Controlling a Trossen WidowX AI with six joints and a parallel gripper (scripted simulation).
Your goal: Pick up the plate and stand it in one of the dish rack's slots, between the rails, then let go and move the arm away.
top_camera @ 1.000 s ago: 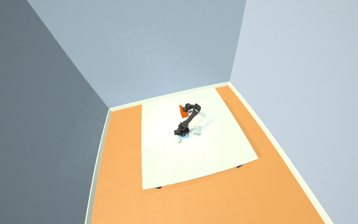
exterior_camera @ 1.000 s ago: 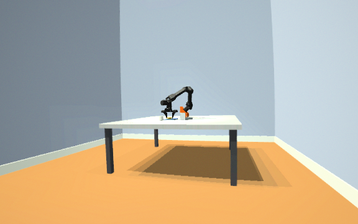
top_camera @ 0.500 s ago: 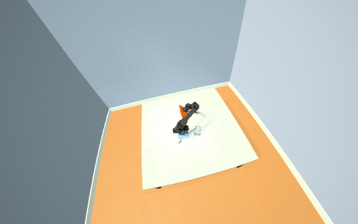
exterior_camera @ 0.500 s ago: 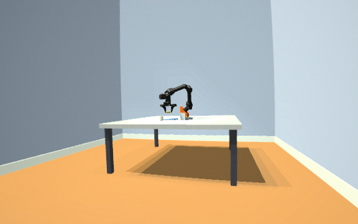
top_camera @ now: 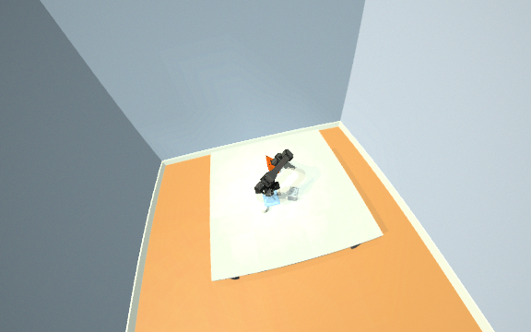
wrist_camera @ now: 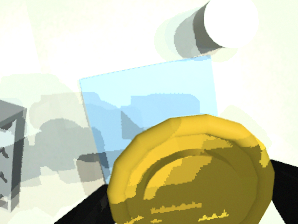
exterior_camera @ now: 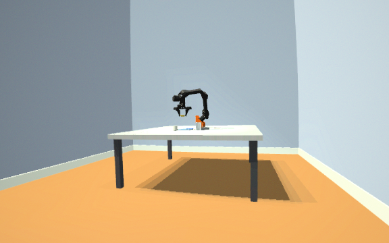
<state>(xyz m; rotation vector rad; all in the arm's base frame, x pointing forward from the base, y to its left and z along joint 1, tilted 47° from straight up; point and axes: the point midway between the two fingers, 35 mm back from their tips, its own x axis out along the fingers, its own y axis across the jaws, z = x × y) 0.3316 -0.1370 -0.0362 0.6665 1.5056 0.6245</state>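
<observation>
Now: the see-through dish rack 2 cm behind my gripper tip, 21 cm to the left of it and 12 cm below it. The rest, counted from my gripper tip: light blue mat: 3 cm behind, 2 cm to the left, 14 cm below; white cup: 7 cm ahead, 6 cm to the right, 12 cm below; yellow plate: 1 cm above.
</observation>
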